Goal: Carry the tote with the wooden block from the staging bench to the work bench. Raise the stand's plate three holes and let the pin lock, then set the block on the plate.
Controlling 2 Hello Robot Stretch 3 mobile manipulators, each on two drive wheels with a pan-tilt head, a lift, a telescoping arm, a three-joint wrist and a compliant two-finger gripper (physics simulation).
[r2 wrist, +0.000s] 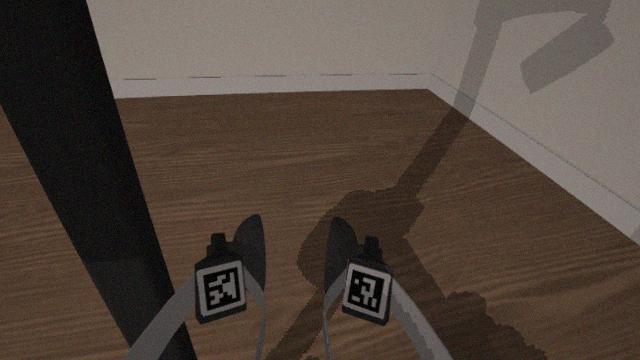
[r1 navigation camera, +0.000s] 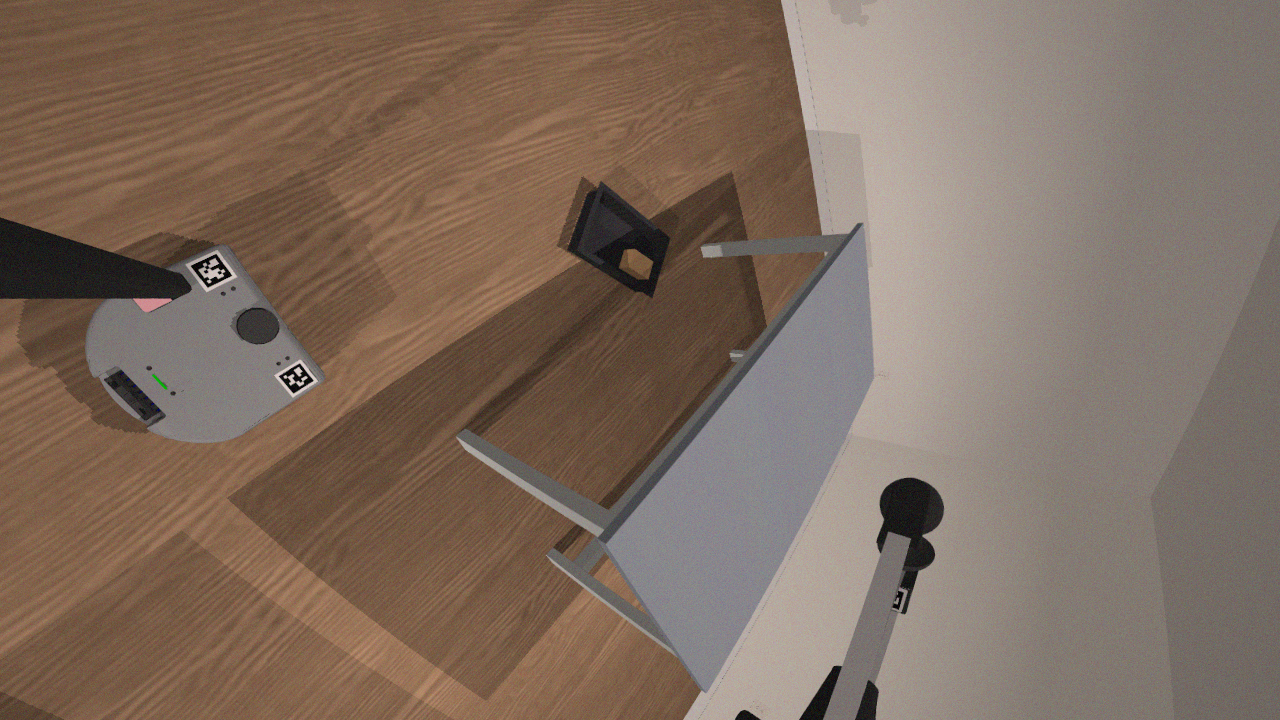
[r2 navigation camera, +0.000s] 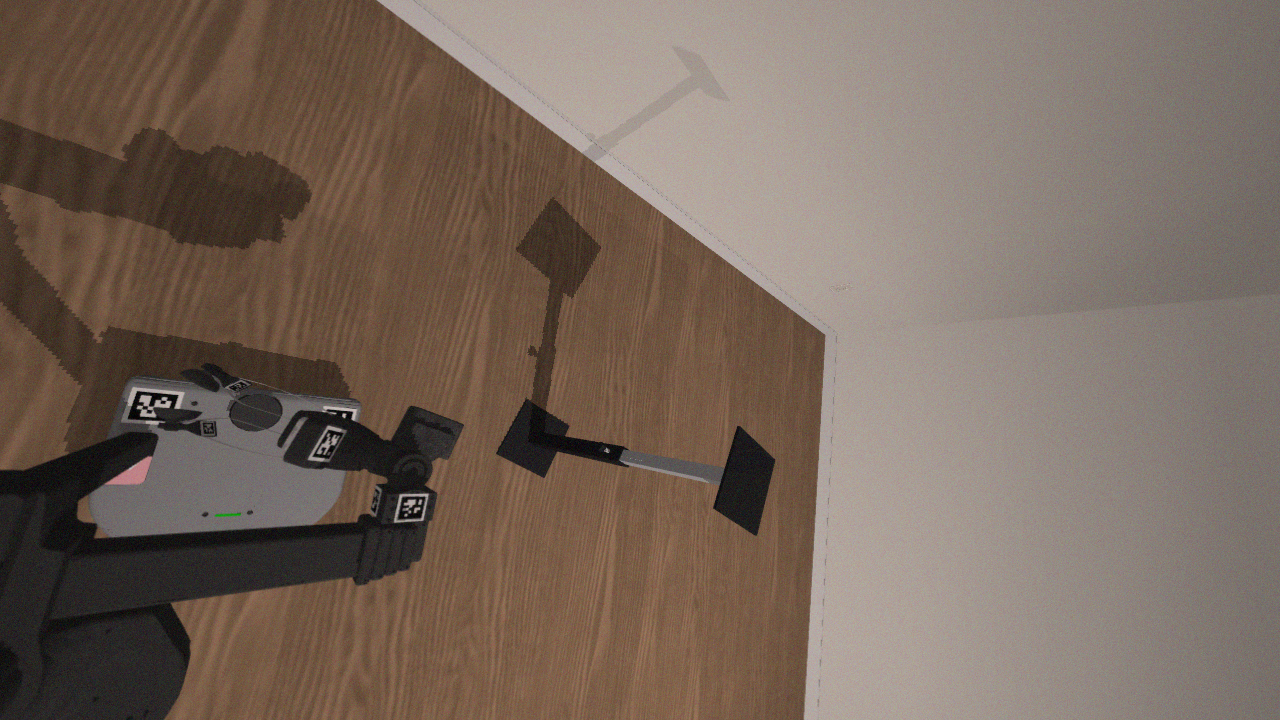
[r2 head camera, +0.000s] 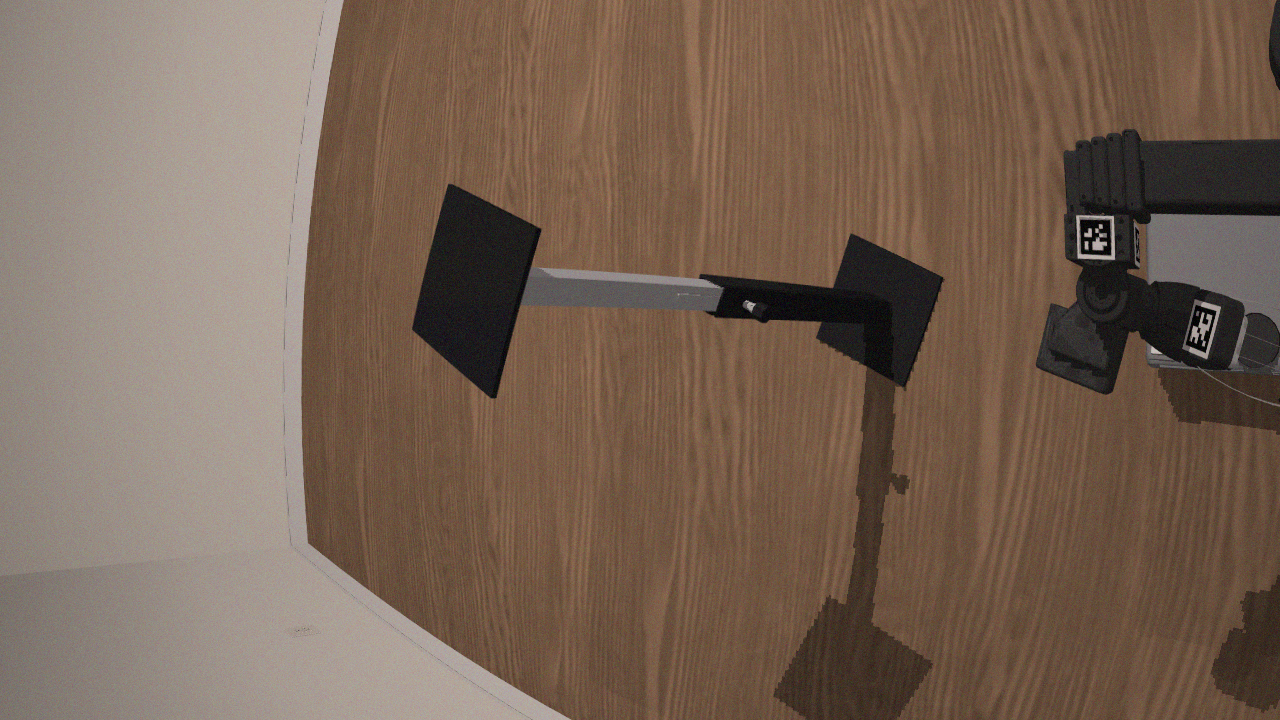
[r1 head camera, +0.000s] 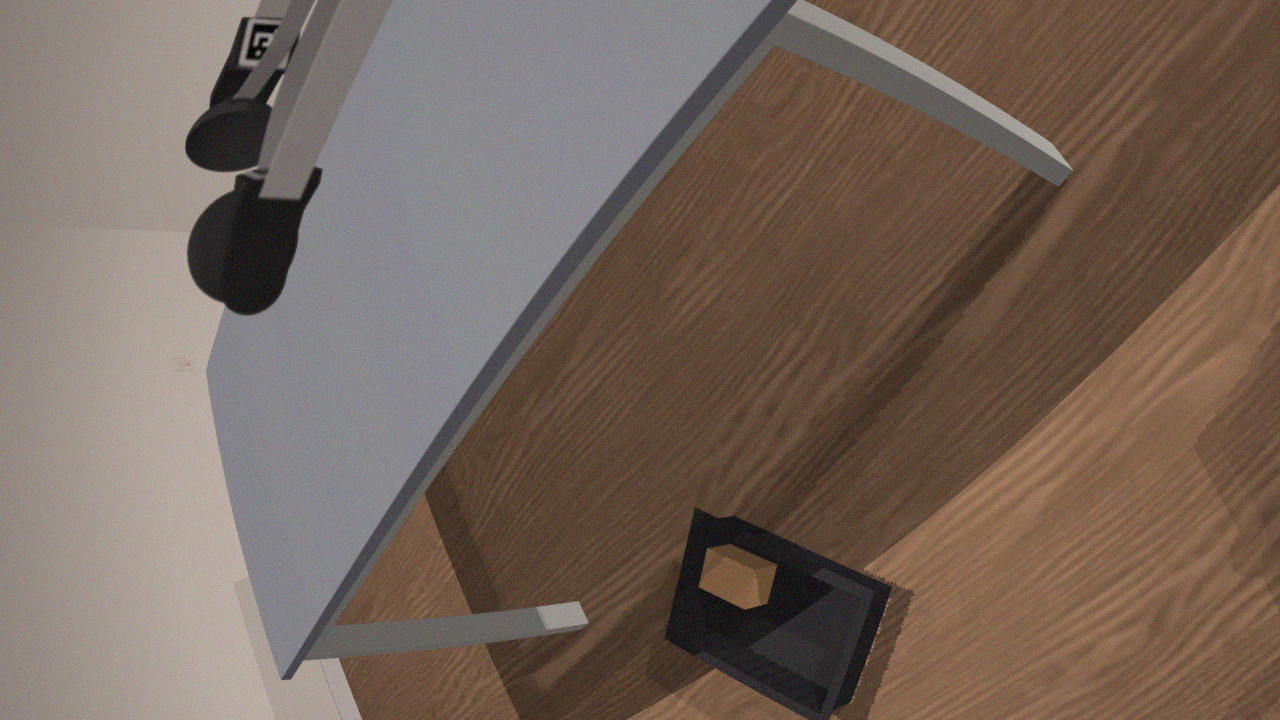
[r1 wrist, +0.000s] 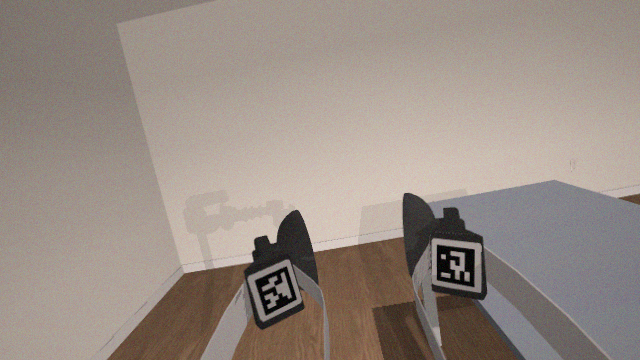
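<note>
A black tote (r1 head camera: 810, 637) (r1 navigation camera: 612, 223) sits on the floor beside the blue-grey bench (r1 head camera: 429, 286) (r1 navigation camera: 742, 465) (r1 wrist: 550, 245). The wooden block (r1 head camera: 735, 577) (r1 navigation camera: 637, 263) lies inside one end. I cannot tell which bench this is. My r1 gripper (r1 head camera: 234, 189) (r1 navigation camera: 912, 530) (r1 wrist: 358, 240) is open and empty, away from the tote; the bench top is at its right in its wrist view. The stand's black plate (r2 head camera: 474, 291) (r2 navigation camera: 744, 480) tops a silver post (r2 head camera: 626, 290) (r2 navigation camera: 671, 464), with a pin (r2 head camera: 756, 309) (r2 navigation camera: 606, 450) on the black sleeve. My r2 gripper (r2 navigation camera: 189, 396) (r2 wrist: 295, 248) is open and empty, apart from the stand.
A robot base (r1 navigation camera: 205, 358) stands on the floor near the tote and bench. The r2 base (r2 navigation camera: 223, 474) lies under its folded arm. Bench legs (r1 head camera: 930, 85) (r1 navigation camera: 537, 483) reach down near the tote. Walls meet behind the stand. A dark column (r2 wrist: 75, 150) crosses the r2 wrist view.
</note>
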